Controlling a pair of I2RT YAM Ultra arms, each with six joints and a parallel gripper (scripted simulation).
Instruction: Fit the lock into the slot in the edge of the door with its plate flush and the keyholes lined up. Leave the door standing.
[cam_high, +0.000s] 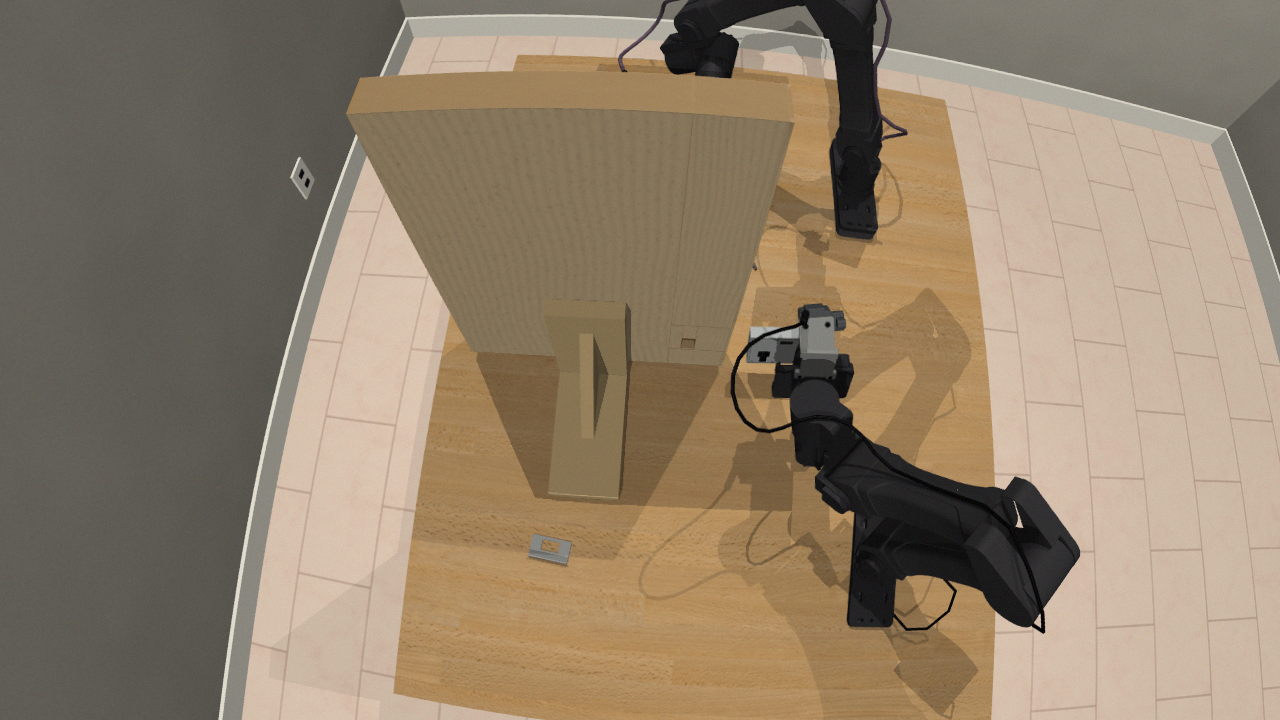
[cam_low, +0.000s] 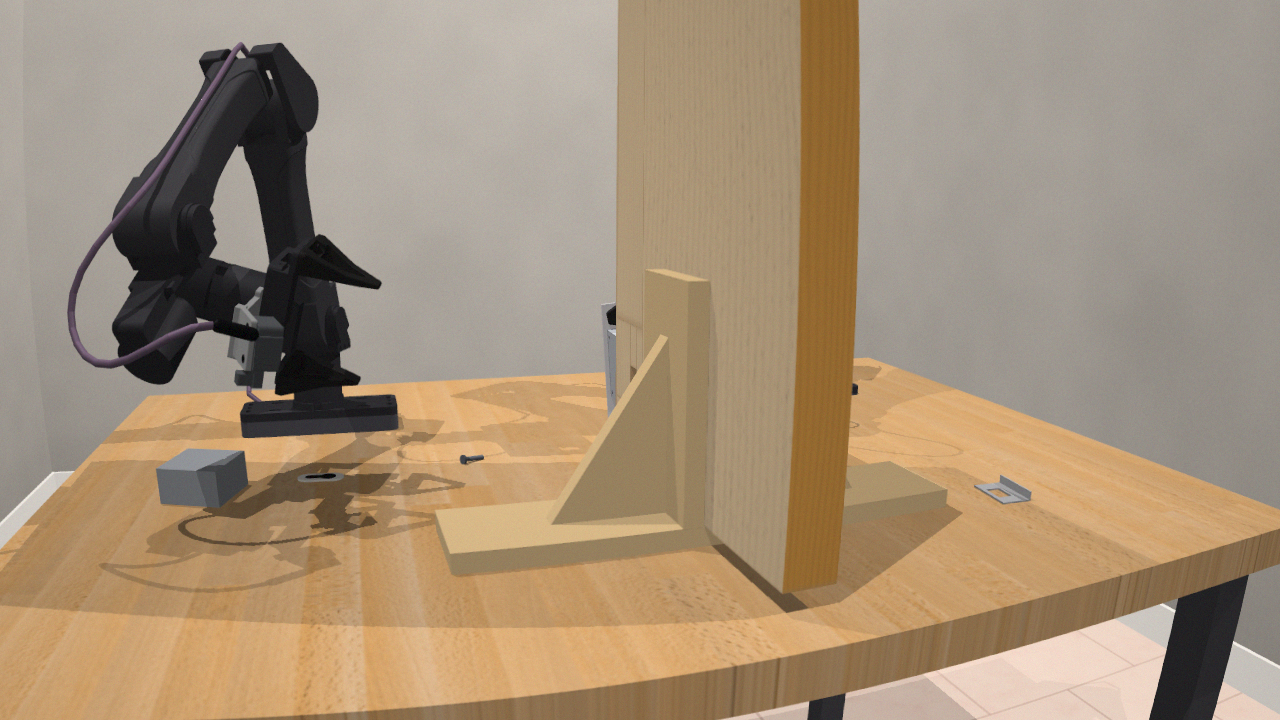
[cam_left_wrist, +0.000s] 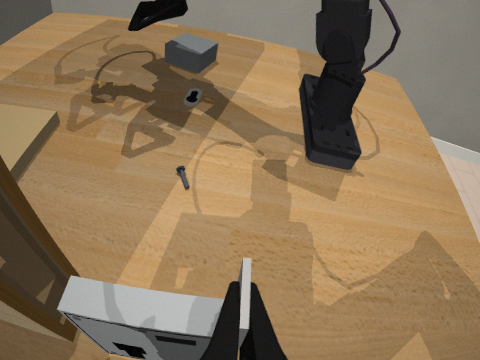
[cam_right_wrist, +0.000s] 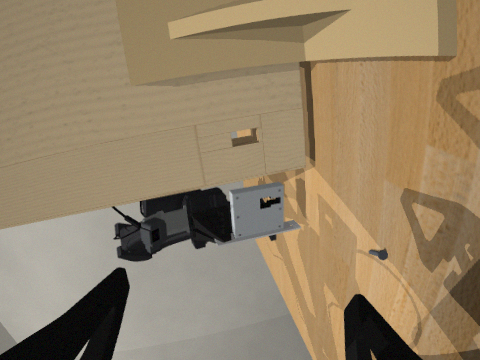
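Now: left hand 30 mm short of the silver lock and 60 mm above it. Round my left hand: angled metal plate (340 mm ahead, 300 mm to the left, 140 mm below); keyhole cover (70 mm ahead, 340 mm to the right, 140 mm below); bolt (60 mm ahead, 180 mm to the right, 140 mm below).
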